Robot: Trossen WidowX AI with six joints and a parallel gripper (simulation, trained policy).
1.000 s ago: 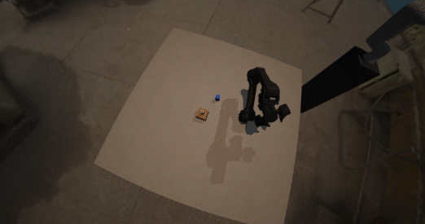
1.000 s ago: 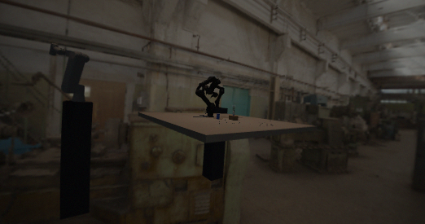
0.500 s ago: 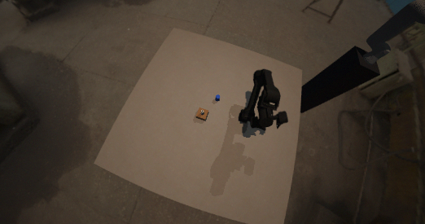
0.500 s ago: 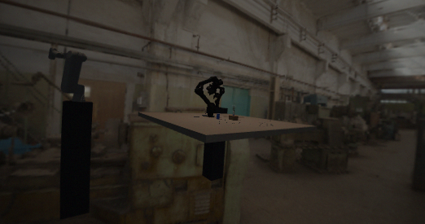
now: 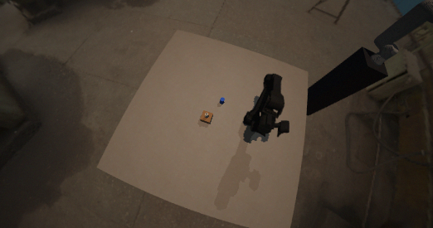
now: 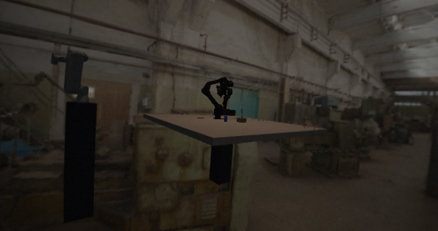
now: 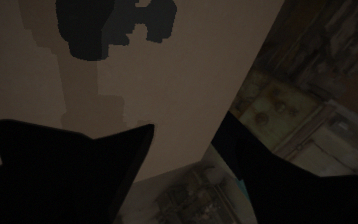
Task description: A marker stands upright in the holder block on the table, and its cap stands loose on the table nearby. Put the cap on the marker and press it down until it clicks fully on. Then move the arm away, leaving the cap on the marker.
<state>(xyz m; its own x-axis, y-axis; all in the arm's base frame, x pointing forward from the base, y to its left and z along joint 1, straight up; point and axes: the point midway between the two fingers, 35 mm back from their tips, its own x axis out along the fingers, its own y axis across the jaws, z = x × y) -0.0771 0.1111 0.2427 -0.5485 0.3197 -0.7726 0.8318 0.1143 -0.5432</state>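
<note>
Right now my gripper tip is 32 cm short of the blue cap, 19 cm to the left of it and 19 cm above it. From my gripper tip the other things lie so: orange holder block: 38 cm ahead, 20 cm below, 4 cm to the right.
</note>
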